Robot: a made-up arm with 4 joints.
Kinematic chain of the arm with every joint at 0, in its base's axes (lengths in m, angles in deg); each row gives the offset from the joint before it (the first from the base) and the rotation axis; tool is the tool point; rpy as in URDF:
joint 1: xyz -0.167 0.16 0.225 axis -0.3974 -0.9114 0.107
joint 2: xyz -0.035 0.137 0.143 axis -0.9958 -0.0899 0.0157
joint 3: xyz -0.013 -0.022 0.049 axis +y
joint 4: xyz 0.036 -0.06 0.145 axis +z
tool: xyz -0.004 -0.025 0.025 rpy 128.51 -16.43 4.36
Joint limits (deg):
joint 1: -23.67..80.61
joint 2: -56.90..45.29
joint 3: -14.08..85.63
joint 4: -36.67..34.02
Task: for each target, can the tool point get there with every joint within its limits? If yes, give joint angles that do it. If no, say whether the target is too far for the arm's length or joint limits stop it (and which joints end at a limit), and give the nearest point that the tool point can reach.
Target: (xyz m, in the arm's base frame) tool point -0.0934 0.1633 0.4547
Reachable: yes | joints 8.70 -24.17 52.98 -22.59
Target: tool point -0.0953 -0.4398 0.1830
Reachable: no: too far | nearest point -0.1124 0.0281 0.3673 | short by 0.503 m
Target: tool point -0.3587 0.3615 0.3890
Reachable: yes | joints 67.29 21.86 60.40 -29.16
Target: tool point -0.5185 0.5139 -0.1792
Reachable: no: too far | nearest point -0.4909 0.4256 0.1076 | short by 0.301 m
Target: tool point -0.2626 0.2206 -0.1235
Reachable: no: joint limits stop it (at a limit: joint 1, joint 2, joint 3, joint 4) | nearest point -0.4909 0.4256 0.1076 | short by 0.384 m
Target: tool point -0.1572 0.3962 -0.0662
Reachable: no: joint limits stop it (at a limit: joint 1, joint 2, joint 3, joint 4) | nearest point -0.0320 0.2198 0.2380 | short by 0.373 m
